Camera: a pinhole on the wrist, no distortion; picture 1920 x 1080 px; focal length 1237.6 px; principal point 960.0 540.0 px. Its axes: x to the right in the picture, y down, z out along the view. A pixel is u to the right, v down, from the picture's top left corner.
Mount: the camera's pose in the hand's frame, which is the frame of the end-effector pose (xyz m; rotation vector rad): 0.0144 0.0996 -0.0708 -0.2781 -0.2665 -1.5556
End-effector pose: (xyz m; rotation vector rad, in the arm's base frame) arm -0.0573 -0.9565 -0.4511 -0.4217 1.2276 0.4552
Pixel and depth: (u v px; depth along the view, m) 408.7 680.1 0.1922
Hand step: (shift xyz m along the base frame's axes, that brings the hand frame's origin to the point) -0.0596 0.2525 -0.0287
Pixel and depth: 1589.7 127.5 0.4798
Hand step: 0.3120 0.2636 0.2650
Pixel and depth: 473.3 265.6 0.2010
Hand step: -0.0671 0.2491 0.0380
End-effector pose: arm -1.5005 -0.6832 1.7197 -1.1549 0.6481 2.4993
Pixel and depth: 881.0 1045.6 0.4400
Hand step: -0.4591 -0.0428 0.1112
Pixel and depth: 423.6 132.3 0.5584
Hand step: -0.3685 -0.2598 0.4809
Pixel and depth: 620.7 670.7 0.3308
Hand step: -0.3002 -0.1387 0.1596
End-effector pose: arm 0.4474 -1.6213 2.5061 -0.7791 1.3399 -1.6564
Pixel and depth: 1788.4 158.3 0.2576
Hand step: 0.2335 -0.0480 0.0318
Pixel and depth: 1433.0 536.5 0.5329
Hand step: 0.4446 -0.2436 0.0291
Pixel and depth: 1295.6 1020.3 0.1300
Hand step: 0.0500 -0.0945 -0.0953
